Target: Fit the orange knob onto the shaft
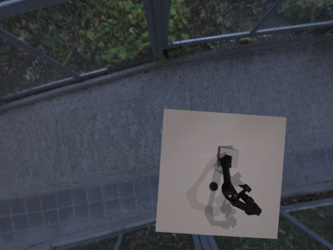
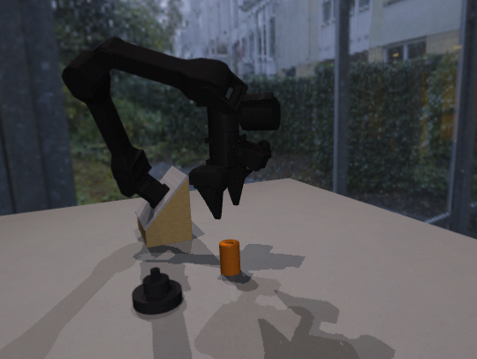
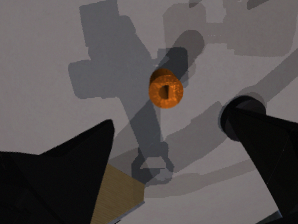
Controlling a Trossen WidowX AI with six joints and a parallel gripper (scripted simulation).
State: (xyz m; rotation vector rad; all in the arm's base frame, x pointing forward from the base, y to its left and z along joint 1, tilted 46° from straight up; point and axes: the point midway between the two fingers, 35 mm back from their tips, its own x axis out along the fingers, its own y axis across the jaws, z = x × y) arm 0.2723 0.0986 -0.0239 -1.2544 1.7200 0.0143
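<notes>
Now: the orange knob 90 mm below my gripper tip. The rest, counted from my gripper tip: dark round pedestal 50 mm ahead, 150 mm to the right, 90 mm below.
</notes>
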